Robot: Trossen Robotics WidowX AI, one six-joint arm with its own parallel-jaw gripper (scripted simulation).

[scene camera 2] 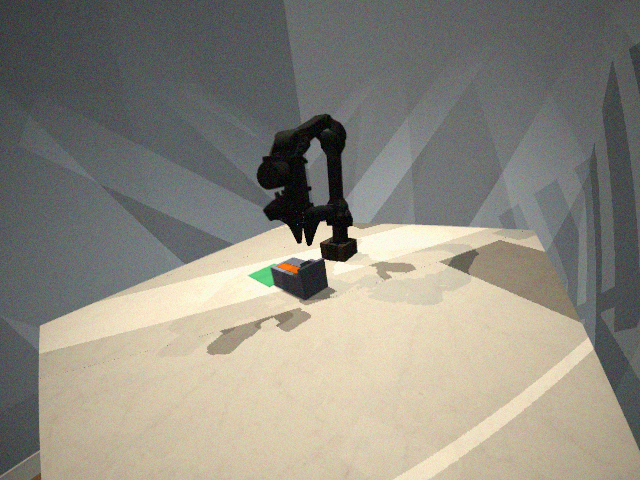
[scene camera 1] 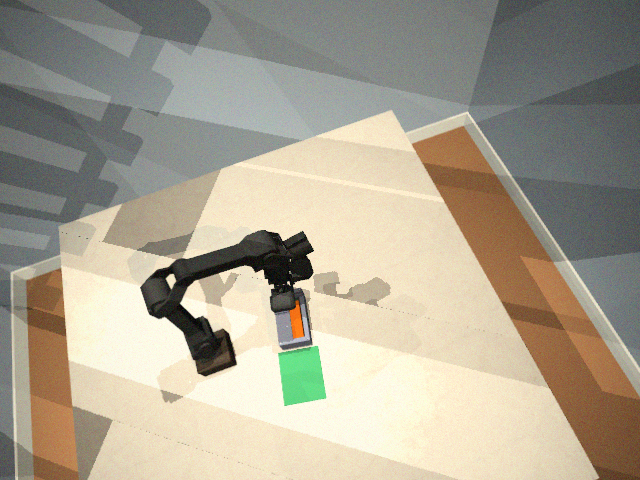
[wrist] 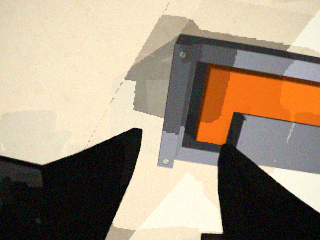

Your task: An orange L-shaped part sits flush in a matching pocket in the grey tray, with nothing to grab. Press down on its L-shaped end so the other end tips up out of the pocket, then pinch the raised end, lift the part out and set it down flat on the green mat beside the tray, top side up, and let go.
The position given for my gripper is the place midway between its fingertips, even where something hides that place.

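My gripper is visible at (scene camera 2: 304, 244), (scene camera 1: 285, 286) and (wrist: 180, 145). A green mat (scene camera 1: 301, 374) is visible as well.
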